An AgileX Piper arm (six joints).
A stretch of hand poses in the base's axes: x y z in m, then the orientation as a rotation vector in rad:
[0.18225, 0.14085, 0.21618, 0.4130, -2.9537, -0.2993]
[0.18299, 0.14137, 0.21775, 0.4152, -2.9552, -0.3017]
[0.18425, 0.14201, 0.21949, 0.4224, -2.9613, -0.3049]
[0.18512, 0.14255, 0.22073, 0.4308, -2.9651, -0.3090]
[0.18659, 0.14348, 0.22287, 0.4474, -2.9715, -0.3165]
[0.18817, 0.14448, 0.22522, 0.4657, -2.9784, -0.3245]
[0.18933, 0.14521, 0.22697, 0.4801, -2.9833, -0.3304]
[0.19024, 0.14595, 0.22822, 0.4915, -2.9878, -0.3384]
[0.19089, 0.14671, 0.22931, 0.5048, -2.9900, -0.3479]
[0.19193, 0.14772, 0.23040, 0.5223, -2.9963, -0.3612]
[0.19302, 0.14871, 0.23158, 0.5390, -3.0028, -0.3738]
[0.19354, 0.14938, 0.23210, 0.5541, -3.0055, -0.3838]
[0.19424, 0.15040, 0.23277, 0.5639, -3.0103, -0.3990]
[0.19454, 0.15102, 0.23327, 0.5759, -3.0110, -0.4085]
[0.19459, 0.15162, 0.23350, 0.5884, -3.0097, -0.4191]
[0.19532, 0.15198, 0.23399, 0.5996, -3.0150, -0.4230]
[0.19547, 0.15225, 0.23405, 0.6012, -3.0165, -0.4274]
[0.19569, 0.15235, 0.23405, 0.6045, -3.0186, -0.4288]
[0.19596, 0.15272, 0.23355, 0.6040, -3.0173, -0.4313]
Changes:
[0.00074, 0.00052, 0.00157, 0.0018, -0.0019, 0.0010]
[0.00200, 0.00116, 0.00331, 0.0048, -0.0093, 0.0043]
[0.00287, 0.00170, 0.00455, 0.0083, -0.0146, 0.0087]
[0.00434, 0.00263, 0.00669, 0.0148, -0.0243, 0.0176]
[0.00592, 0.00363, 0.00904, 0.0217, -0.0348, 0.0274]
[0.00708, 0.00436, 0.01079, 0.0269, -0.0427, 0.0352]
[0.00799, 0.00510, 0.01204, 0.0332, -0.0496, 0.0410]
[0.00864, 0.00586, 0.01313, 0.0404, -0.0548, 0.0483]
[0.00968, 0.00687, 0.01422, 0.0507, -0.0650, 0.0572]
[0.01077, 0.00786, 0.01540, 0.0604, -0.0754, 0.0654]
[0.01129, 0.00853, 0.01592, 0.0681, -0.0818, 0.0736]
[0.01199, 0.00955, 0.01659, 0.0789, -0.0892, 0.0777]
[0.01229, 0.01017, 0.01709, 0.0859, -0.0930, 0.0843]
[0.01234, 0.01077, 0.01732, 0.0936, -0.0952, 0.0916]
[0.01307, 0.01113, 0.01781, 0.0971, -0.1032, 0.0971]
[0.01322, 0.01140, 0.01787, 0.1001, -0.1052, 0.0975]
[0.01344, 0.01150, 0.01787, 0.1013, -0.1081, 0.0989]
[0.01371, 0.01187, 0.01737, 0.1028, -0.1068, 0.0987]

